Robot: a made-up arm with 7 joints.
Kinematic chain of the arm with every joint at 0, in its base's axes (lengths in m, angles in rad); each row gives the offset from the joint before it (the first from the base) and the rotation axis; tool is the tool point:
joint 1: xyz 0 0 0 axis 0 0.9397 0.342
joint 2: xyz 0 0 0 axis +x
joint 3: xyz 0 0 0 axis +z
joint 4: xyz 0.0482 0 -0.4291 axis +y
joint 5: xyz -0.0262 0 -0.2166 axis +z
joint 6: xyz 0 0 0 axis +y
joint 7: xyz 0 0 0 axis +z
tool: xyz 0 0 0
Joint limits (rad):
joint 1: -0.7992..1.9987
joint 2: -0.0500..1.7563
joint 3: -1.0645..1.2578
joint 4: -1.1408..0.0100
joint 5: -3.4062..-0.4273
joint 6: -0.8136..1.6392
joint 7: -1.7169..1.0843
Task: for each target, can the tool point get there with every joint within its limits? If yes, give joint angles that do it. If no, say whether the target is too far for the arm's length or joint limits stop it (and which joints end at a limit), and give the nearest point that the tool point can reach.
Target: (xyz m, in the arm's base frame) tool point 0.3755 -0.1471 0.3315
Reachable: no: joint limits stop it (at a limit: joint 1, joint 2, joint 4) | nearest point 0.5199 -0.1434 -0.2429 | short by 0.592 m
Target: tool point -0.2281 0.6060 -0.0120
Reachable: yes | joints 1.1656 1.4529 -0.0868 -0.4139 -2.2335 0.7258 -0.3048
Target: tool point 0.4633 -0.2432 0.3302
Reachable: no: joint limits stop it (at a limit: joint 1, joint 2, joint 4) | nearest point 0.5115 -0.1667 -0.2459 | short by 0.583 m
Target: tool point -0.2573 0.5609 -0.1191
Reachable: yes | joints 1.1646 1.2225 0.2170 -0.7786 -1.0157 0.2216 0.6229
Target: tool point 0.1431 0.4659 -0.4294
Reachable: yes | joints -0.1542 0.8241 -0.1036 -0.1529 -1.0892 -0.2736 -0.4769
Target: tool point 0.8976 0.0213 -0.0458
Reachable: no: too far | nearest point 0.5526 0.0754 -0.1970 | short by 0.381 m
